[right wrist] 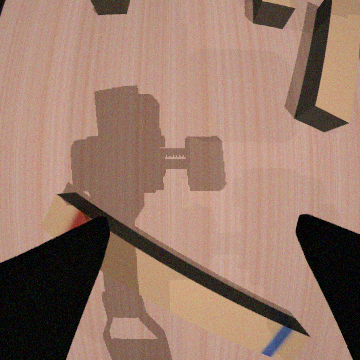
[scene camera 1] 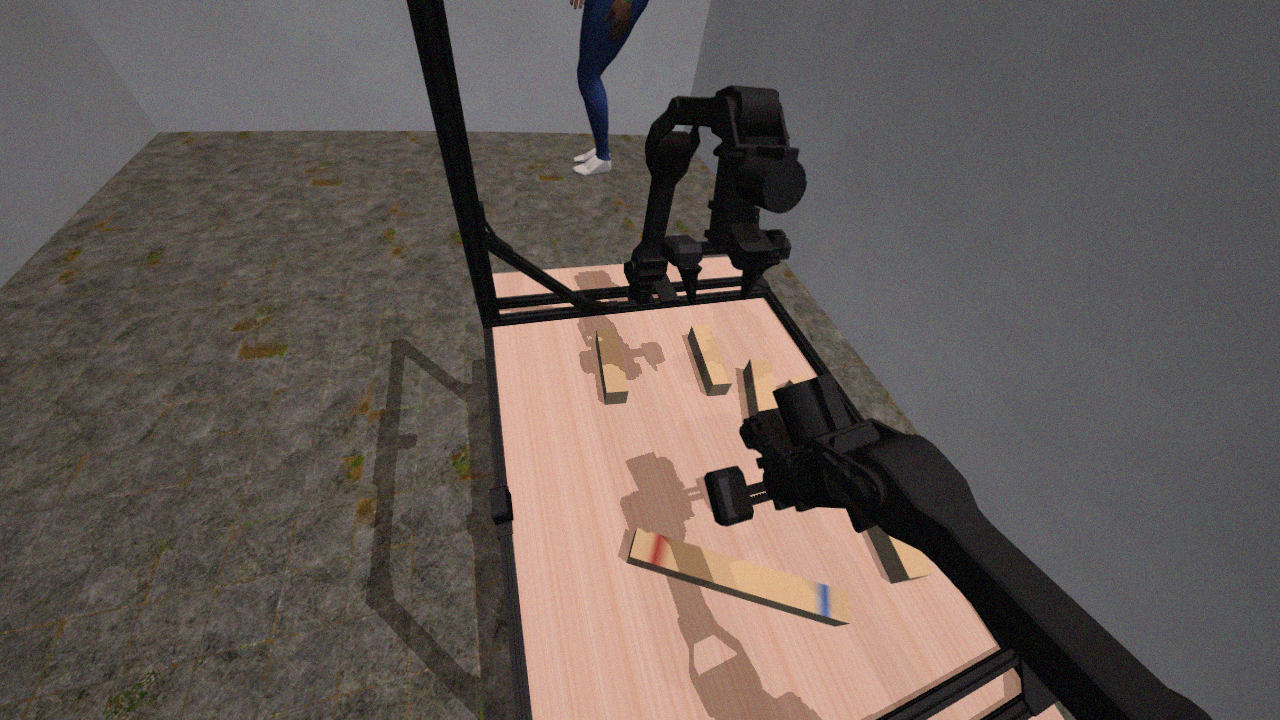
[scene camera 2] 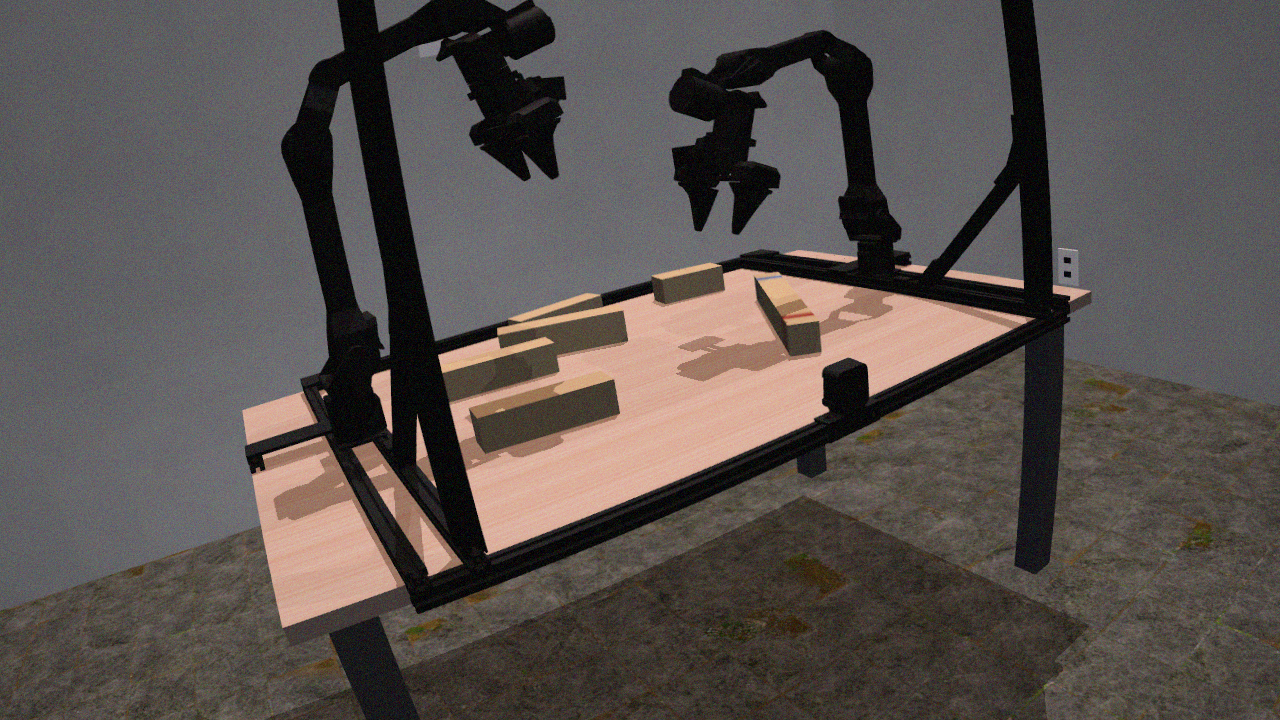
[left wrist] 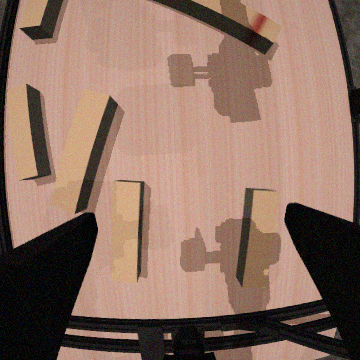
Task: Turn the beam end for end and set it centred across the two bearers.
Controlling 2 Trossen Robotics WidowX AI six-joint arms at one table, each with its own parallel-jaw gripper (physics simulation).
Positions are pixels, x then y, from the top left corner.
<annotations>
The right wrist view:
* my right gripper: 204, 225
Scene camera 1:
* my left gripper: 717, 301
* my right gripper: 746, 482
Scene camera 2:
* my left gripper: 540, 179
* my right gripper: 716, 232
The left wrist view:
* my left gripper: 192, 217
</annotations>
